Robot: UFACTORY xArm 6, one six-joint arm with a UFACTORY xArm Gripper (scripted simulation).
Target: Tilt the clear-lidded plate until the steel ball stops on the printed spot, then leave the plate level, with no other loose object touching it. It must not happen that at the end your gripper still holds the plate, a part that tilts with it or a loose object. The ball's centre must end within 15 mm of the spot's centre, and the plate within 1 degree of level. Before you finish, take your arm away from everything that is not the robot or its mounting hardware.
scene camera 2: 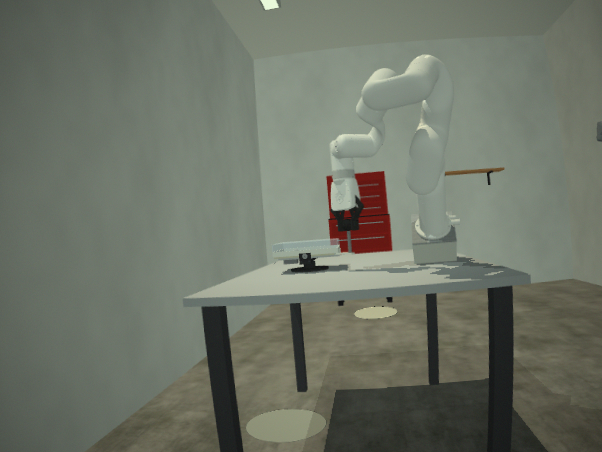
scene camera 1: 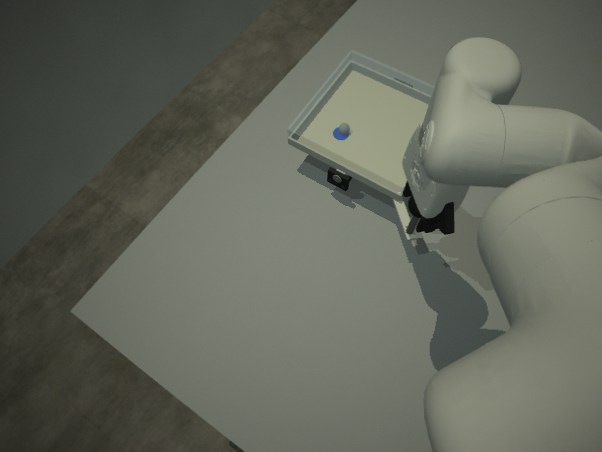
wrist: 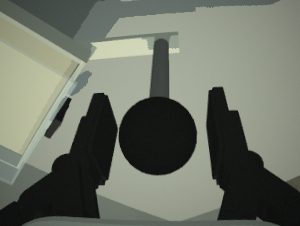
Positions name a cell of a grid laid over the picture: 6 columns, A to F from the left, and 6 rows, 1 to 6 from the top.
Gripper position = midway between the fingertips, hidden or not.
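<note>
Gripper (scene camera 1: E3), black pivot stand (scene camera 1: D3). Gripper (scene camera 2: D4), black pivot stand (scene camera 2: D4). Gripper (wrist: D3), black pivot stand (wrist: B4).
</note>
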